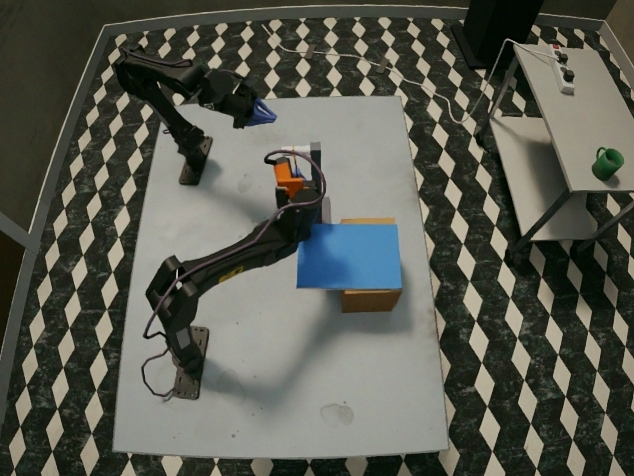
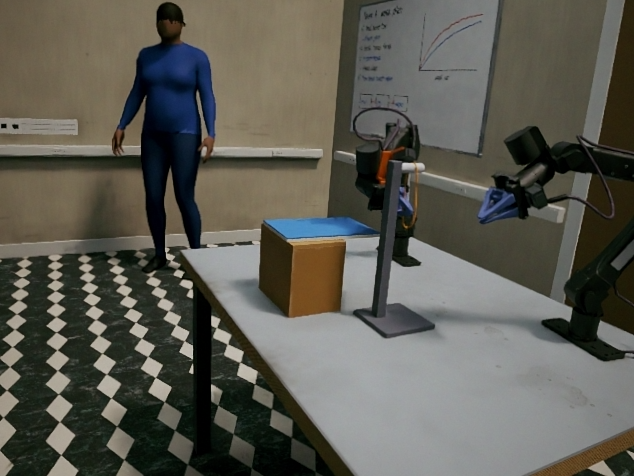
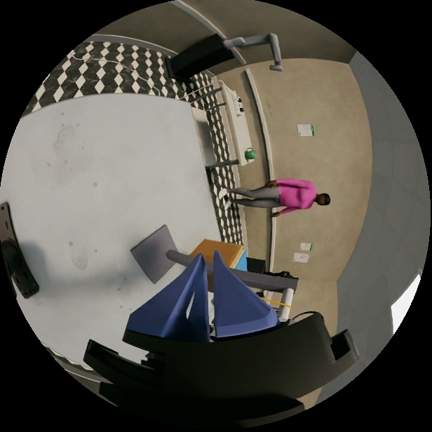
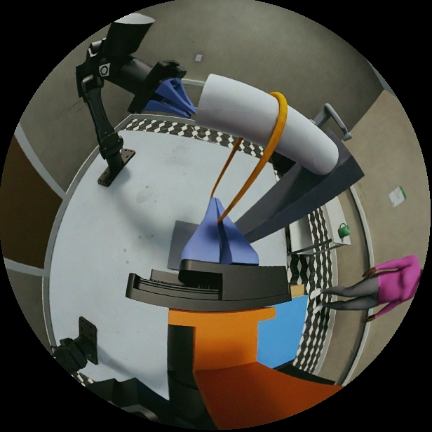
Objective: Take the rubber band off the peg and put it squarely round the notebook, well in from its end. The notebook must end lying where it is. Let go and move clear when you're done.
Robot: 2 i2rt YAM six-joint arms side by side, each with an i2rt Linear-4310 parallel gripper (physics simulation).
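Places are measured from the left arm's base along level axes (x left, y down, z back), in centimetres.
Pixels of known places: left gripper, fingertip midpoint: (image 1: 275,119) (image 2: 480,220); right gripper, fingertip midpoint: (image 1: 297,169) (image 2: 411,213); left arm's base, link origin: (image 1: 196,160) (image 2: 580,339); right arm's base, link origin: (image 1: 191,361) (image 2: 397,256).
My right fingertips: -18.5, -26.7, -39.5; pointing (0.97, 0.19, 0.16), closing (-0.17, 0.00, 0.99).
Observation:
For each thing: its top centre in the pictures, then the offset to it from my right fingertips, as dx, dy, dz. "*": a spot on its surface instead.
- orange rubber band, surface spot: (image 1: 293,152) * -3.0, -11.0, -0.2
- white peg, top centre: (image 1: 296,148) (image 2: 410,163) -1.9, -11.1, -0.8
- blue notebook, top centre: (image 1: 349,254) (image 2: 320,226) -18.3, +7.7, -15.0
- brown block, top centre: (image 1: 370,253) (image 2: 302,232) -16.9, +8.8, -20.4
- peg's dark upright post, top centre: (image 2: 395,161) (image 1: 315,146) -1.2, -11.5, -4.9
- flat square base, surface spot: (image 2: 394,320) * +2.1, +25.5, -2.2
The orange rubber band (image 1: 293,152) (image 2: 416,194) (image 4: 282,110) loops over the white peg (image 2: 409,167) (image 4: 235,107) and hangs down from it. My right gripper (image 4: 213,200) (image 2: 408,210) is below the peg, shut on the band's lower end, with both strands running up to the peg. My left gripper (image 1: 275,118) (image 2: 480,220) (image 3: 209,256) is shut and empty, off beyond the peg's free end. The blue notebook (image 1: 358,256) (image 2: 317,225) (image 4: 282,335) lies flat, one end overhanging its support. Its underside is hidden.
A brown block (image 1: 368,302) (image 2: 317,276) carries the notebook. The peg's dark upright post (image 2: 386,245) rises from a flat square base (image 2: 394,320) close to the notebook's overhanging end. The right arm reaches over the table beside the notebook. A side table (image 1: 588,128) holds a green mug (image 1: 607,163).

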